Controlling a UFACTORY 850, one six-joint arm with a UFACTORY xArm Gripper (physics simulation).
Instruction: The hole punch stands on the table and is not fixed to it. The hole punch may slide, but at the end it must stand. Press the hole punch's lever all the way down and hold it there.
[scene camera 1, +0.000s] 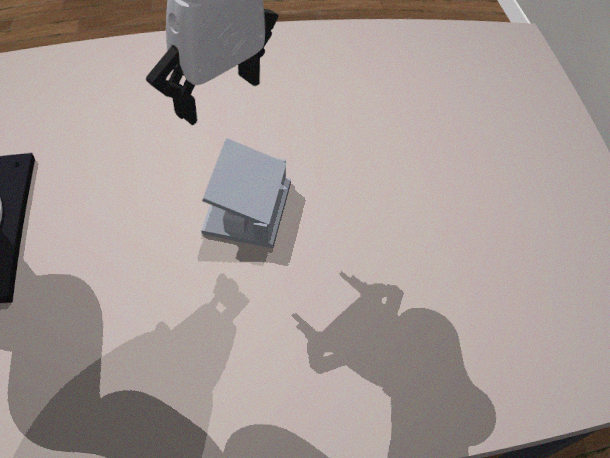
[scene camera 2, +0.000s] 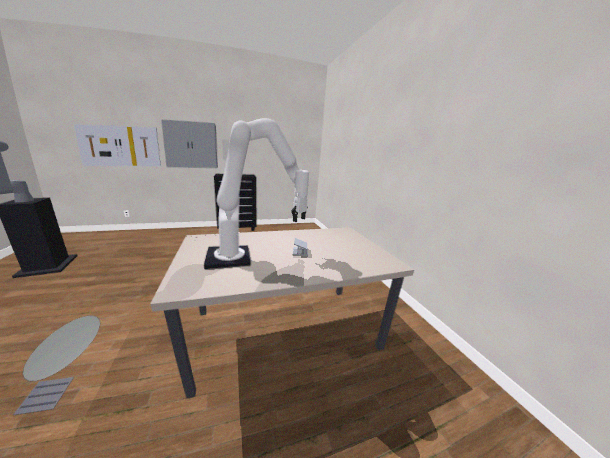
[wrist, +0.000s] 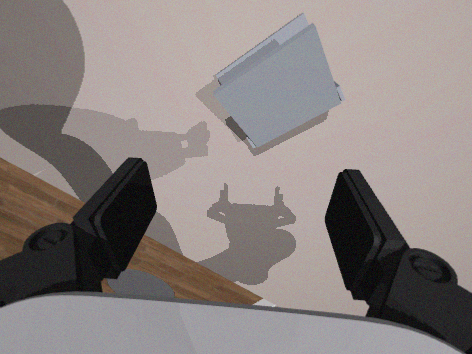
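The grey-blue hole punch (scene camera 1: 242, 200) (scene camera 2: 300, 248) (wrist: 280, 85) stands upright on the table. Its lever (scene camera 1: 247, 181) (wrist: 282, 90) is a flat, wide plate that is raised and tilted, with a gap between it and the base (scene camera 1: 215, 220) at one end. My gripper (scene camera 1: 221, 102) (scene camera 2: 299, 220) (wrist: 239, 189) is open and empty. It hangs high above the table, apart from the hole punch. In the wrist view the hole punch lies beyond the fingertips, above the middle of the frame.
The table (scene camera 1: 425, 150) (scene camera 2: 270, 240) carries the arm's black base plate (scene camera 1: 20, 225) (scene camera 2: 212, 257), to the left of the hole punch in both scene views. Shadows of the arm fall on the table top. A wall (scene camera 1: 580, 55) (scene camera 2: 450, 175) rises beyond the table's right side.
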